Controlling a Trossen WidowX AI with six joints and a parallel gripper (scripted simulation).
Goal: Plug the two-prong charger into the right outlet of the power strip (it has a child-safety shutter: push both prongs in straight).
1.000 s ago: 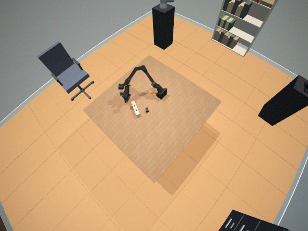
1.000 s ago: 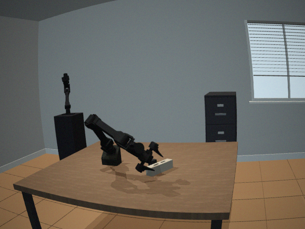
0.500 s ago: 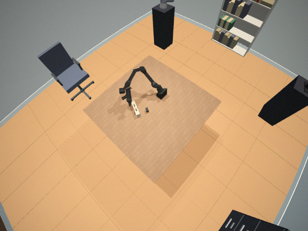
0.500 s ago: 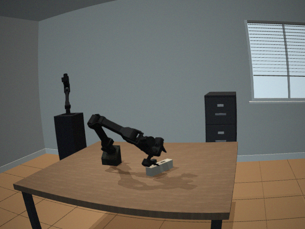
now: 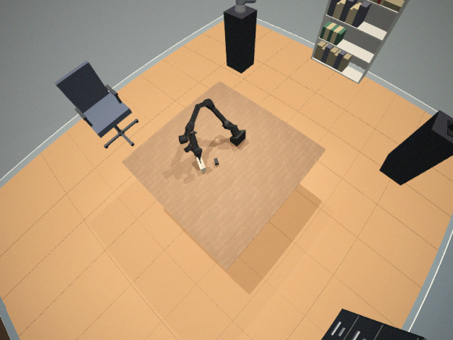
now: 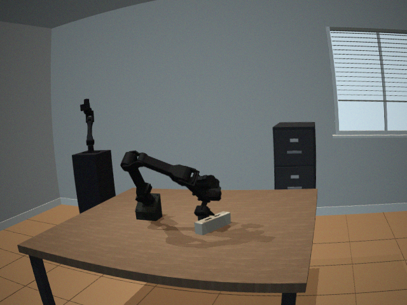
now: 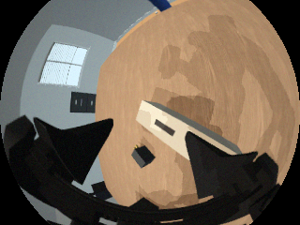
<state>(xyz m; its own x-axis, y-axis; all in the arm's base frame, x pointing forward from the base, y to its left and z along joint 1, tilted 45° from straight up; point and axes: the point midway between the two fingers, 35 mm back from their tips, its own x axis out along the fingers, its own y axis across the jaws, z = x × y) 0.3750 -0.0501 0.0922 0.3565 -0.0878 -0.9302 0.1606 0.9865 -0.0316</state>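
Right now my gripper tip is 110 mm to the right of the dark charger, 90 mm past it and 80 mm above it.
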